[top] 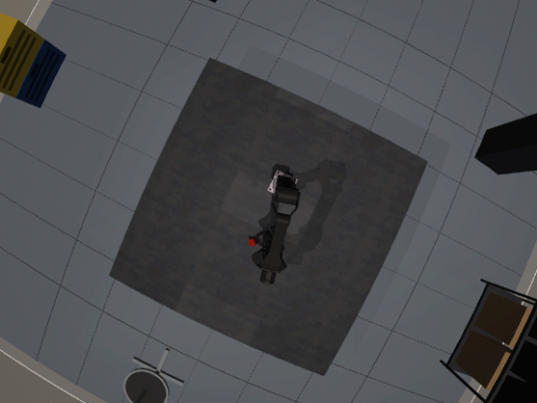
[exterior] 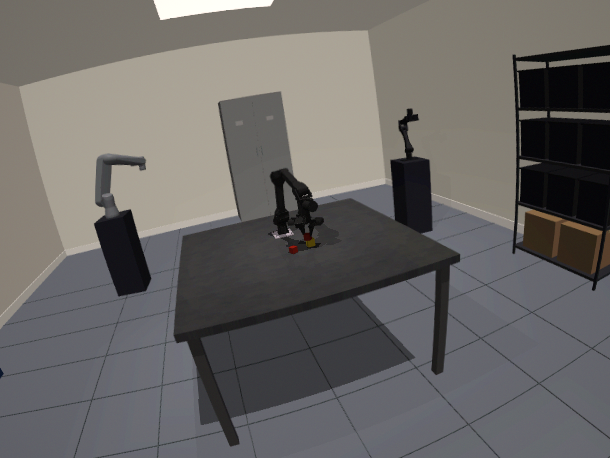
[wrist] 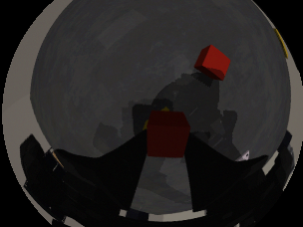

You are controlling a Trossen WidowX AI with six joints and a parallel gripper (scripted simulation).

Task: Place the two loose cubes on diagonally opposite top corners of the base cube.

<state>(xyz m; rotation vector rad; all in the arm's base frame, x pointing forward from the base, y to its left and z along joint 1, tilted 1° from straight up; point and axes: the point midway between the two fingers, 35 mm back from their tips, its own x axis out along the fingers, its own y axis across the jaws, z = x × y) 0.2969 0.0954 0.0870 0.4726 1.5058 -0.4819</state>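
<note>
The yellow base cube lies 40 mm below my gripper tip, 20 mm behind it and 10 mm to the left of it.
</note>
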